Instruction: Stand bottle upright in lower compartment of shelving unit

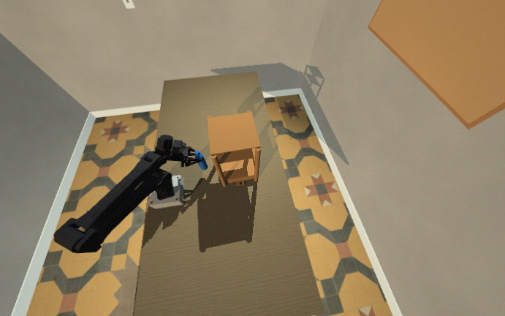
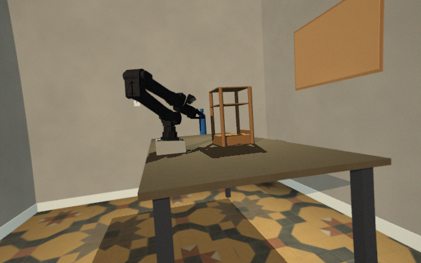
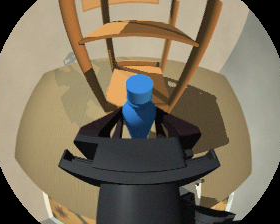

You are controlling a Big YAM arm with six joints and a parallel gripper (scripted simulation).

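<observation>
Now: the wooden shelving unit 200 mm ahead of my hand, 30 mm to the right of it and 10 mm below it. From my hand the other things lie so: blue bottle right at my hand.
</observation>
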